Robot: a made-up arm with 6 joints.
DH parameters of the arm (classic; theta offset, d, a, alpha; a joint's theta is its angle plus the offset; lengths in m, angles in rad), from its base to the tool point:
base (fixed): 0.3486 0 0.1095 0
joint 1: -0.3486 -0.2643 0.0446 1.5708
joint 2: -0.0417 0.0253 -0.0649 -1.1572
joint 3: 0 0.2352 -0.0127 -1.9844
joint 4: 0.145 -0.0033 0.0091 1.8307
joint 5: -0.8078 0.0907 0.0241 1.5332
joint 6: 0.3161 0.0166 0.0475 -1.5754
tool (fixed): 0.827 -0.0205 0 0
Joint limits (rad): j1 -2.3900..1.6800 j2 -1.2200..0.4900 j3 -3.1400..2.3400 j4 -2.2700..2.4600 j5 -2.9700..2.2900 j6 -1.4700..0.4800
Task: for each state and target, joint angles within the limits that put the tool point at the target. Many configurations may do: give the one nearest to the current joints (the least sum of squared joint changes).
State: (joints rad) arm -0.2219 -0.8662 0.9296 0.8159 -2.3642 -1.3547
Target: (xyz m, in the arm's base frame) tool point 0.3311 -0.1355 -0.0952
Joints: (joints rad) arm -0.2150 -1.1551 0.9225 0.7850 -2.3029 -1.2499
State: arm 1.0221 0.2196 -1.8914 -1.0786 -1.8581 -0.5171
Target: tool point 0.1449 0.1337 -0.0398
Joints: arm 1.3789 -0.3605 -2.1736 -1.3594 -2.1503 -0.4280
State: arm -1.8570 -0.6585 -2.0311 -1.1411 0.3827 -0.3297
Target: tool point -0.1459 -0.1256 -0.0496
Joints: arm -2.1202 -1.0021 -2.1119 -1.2015 0.4333 -0.8181
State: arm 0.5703 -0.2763 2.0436 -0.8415 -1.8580 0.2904
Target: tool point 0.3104 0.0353 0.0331
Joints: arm 1.0646 -0.0763 2.3400 -0.3600 -1.3257 0.3870
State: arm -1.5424 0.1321 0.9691 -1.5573 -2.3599 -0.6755
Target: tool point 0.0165 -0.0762 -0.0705
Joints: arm -0.8499 -0.4937 0.6284 -1.8059 -2.5607 -0.9018
